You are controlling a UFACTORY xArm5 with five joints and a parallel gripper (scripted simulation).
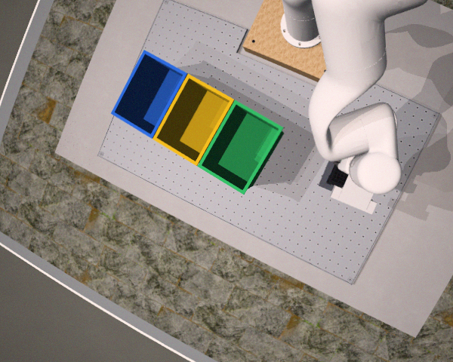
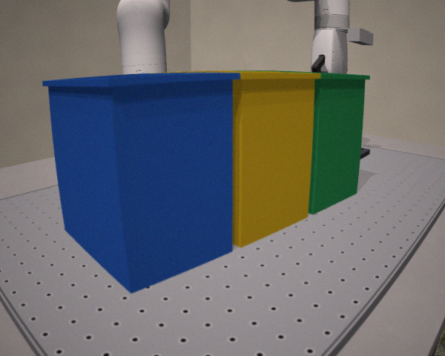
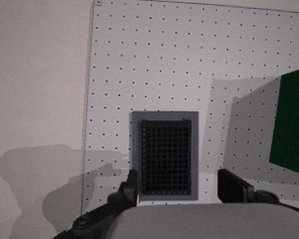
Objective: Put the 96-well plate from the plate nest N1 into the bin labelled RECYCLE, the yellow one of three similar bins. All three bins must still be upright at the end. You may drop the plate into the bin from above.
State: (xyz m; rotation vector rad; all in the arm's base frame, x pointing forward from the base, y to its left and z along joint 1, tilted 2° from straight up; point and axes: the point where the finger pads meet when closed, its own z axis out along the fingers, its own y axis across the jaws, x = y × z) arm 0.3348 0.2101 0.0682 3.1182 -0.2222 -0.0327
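My gripper is now 10 cm above the 96-well plate. The rest, counted from my hand: green bin 2 cm ahead, 28 cm to the right, 3 cm below; grey plate nest 11 cm below; yellow bin 2 cm behind, 41 cm to the right, 3 cm below.
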